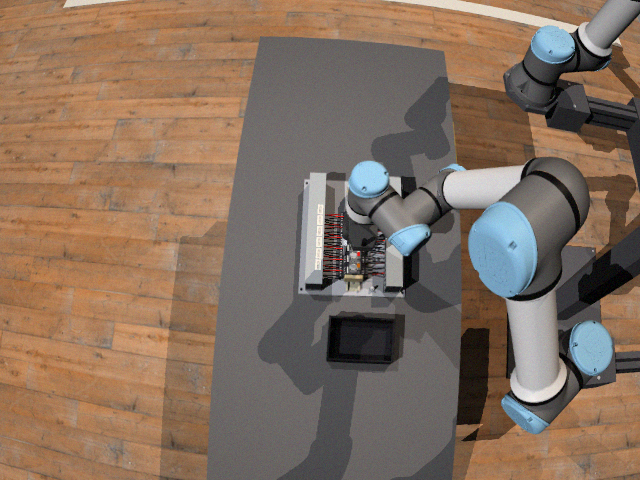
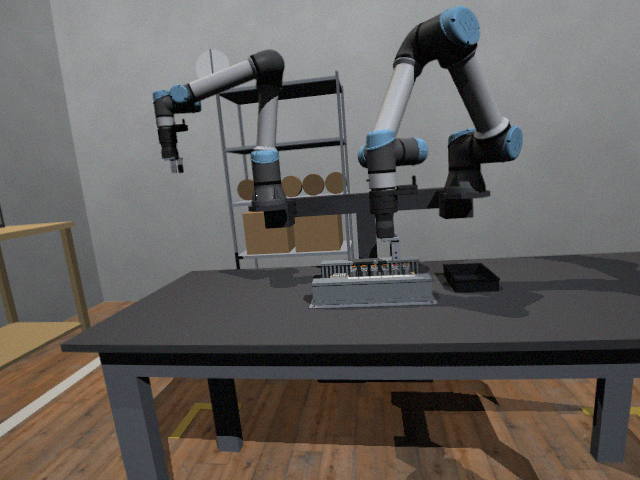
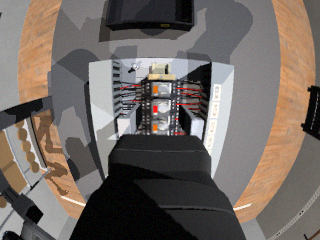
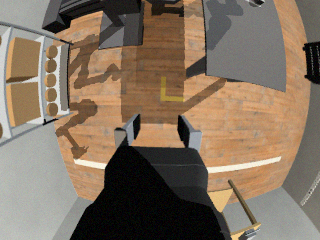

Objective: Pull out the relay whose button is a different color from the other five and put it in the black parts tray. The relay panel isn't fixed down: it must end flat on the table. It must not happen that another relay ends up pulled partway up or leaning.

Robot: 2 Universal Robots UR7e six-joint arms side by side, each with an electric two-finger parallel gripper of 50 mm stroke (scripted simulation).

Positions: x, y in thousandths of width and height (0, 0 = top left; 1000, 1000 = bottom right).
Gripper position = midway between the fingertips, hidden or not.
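Image 1 shows a black parts tray (image 1: 574, 709). In image 2 the tray (image 2: 737, 578) is visible again, together with the left gripper (image 2: 618, 539), and image 3 shows the left gripper (image 3: 502, 469) too. Image 4 has the right gripper (image 4: 498, 510) in it, while the black parts tray is out of frame in image 4.
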